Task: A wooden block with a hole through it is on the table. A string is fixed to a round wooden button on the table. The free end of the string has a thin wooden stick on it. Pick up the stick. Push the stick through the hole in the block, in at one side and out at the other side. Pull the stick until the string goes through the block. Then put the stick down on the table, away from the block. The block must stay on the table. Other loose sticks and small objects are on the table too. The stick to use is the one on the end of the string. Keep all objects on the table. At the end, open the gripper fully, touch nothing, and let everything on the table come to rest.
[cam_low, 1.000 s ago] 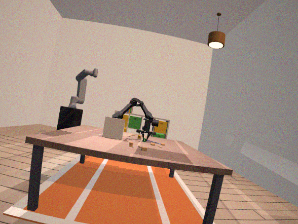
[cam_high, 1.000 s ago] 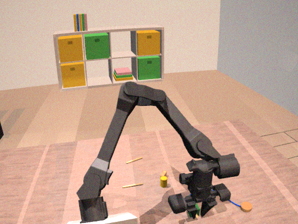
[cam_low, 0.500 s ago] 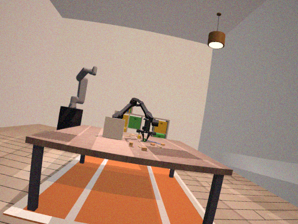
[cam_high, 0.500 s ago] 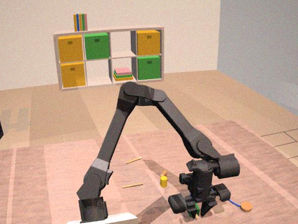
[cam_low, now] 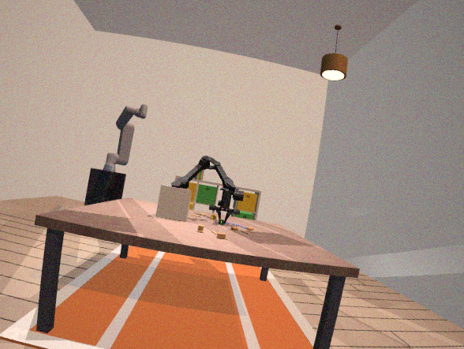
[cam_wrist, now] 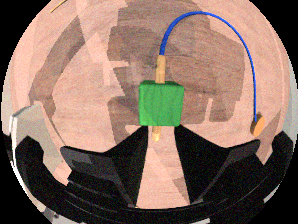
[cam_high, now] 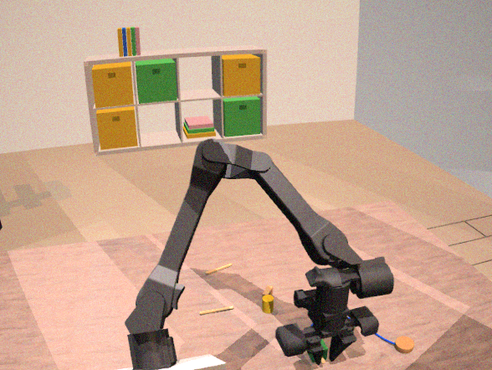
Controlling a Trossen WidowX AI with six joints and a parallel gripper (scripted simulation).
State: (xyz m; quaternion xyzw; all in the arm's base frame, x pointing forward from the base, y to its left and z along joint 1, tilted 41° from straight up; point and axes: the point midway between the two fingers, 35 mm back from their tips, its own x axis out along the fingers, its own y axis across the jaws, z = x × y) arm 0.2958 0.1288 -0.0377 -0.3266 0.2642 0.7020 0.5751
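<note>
Now: the green block 3 cm to the left of my gripper tip and 1 cm behind it. Also, from my gripper tip: round wooden button (18 cm ahead, 1 cm to the left); then orange disc (10 cm to the right, 8 cm ahead); then thin wooden stick (4 cm to the left, 1 cm behind).
</note>
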